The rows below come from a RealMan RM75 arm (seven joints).
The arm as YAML. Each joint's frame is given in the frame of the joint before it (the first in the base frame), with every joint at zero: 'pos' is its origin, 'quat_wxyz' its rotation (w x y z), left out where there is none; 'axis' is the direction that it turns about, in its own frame. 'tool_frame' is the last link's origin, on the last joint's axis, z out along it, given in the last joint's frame.
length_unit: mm
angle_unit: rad
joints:
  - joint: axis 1
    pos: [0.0, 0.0, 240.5]
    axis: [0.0, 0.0, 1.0]
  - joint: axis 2
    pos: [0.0, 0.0, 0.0]
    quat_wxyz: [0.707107, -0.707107, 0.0, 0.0]
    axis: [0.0, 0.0, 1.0]
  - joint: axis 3
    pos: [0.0, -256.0, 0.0]
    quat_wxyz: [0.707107, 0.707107, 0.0, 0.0]
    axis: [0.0, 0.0, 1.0]
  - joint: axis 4
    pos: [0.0, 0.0, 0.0]
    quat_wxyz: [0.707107, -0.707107, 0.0, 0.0]
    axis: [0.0, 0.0, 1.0]
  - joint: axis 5
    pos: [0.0, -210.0, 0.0]
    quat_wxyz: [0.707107, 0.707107, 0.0, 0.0]
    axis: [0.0, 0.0, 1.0]
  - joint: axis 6
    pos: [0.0, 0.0, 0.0]
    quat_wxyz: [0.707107, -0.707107, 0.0, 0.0]
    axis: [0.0, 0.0, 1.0]
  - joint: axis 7
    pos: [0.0, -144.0, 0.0]
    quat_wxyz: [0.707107, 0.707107, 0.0, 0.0]
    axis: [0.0, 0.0, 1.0]
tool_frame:
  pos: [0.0, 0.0, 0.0]
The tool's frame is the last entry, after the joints.
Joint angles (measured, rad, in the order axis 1, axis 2, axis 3, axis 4, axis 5, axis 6, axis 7), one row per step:
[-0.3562 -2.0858 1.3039 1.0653 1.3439 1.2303 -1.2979]
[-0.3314 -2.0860 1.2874 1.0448 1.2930 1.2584 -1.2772]
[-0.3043 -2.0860 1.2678 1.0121 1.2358 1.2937 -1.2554]
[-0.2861 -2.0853 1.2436 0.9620 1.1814 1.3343 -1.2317]
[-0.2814 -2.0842 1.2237 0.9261 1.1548 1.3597 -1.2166]
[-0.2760 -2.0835 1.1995 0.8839 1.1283 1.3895 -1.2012]
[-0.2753 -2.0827 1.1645 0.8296 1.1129 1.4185 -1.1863]
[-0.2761 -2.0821 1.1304 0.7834 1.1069 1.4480 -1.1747]
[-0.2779 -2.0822 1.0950 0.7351 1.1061 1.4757 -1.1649]
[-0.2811 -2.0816 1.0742 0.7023 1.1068 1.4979 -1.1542]
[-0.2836 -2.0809 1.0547 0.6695 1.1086 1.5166 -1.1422]
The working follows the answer.
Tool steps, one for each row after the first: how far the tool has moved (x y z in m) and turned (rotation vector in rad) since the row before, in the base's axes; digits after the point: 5 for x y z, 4 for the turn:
[-0.00826 -0.00526 0.00527 0.0086 -0.0523 0.0178]
[-0.01098 -0.00657 0.00531 0.0079 -0.0614 0.0254]
[-0.01203 -0.00602 0.00428 0.0067 -0.0624 0.0275]
[-0.00733 -0.00265 0.00267 0.0066 -0.0337 0.0160]
[-0.00869 -0.00350 0.00270 0.0074 -0.0378 0.0199]
[-0.01107 -0.00303 0.00205 0.0072 -0.0342 0.0302]
[-0.00890 -0.00325 0.00166 0.0051 -0.0275 0.0215]
[-0.00884 -0.00353 0.00058 0.0024 -0.0269 0.0242]
[-0.00458 -0.00267 -0.00027 0.0008 -0.0155 0.0076]
[-0.00480 -0.00271 -0.00072 0.0012 -0.0131 0.0100]

Tool pose at each row, in the base's axes (x y z in m, rotation vector in rad; rounded; the steps above come from the unrounded poses):
[-0.16627 0.34670 0.01021 -2.5151 -0.1214 -0.9329]
[-0.17453 0.34144 0.01548 -2.4786 -0.1556 -0.9903]
[-0.18552 0.33488 0.02079 -2.4343 -0.2020 -1.0549]
[-0.19755 0.32886 0.02506 -2.3878 -0.2513 -1.1185]
[-0.20488 0.32621 0.02773 -2.3587 -0.2772 -1.1513]
[-0.21356 0.32271 0.03043 -2.3246 -0.3082 -1.1866]
[-0.22463 0.31968 0.03248 -2.2876 -0.3493 -1.2120]
[-0.23353 0.31643 0.03413 -2.2590 -0.3796 -1.2333]
[-0.24238 0.31290 0.03472 -2.2313 -0.4141 -1.2523]
[-0.24696 0.31024 0.03444 -2.2187 -0.4275 -1.2664]
[-0.25176 0.30753 0.03372 -2.2057 -0.4422 -1.2763]

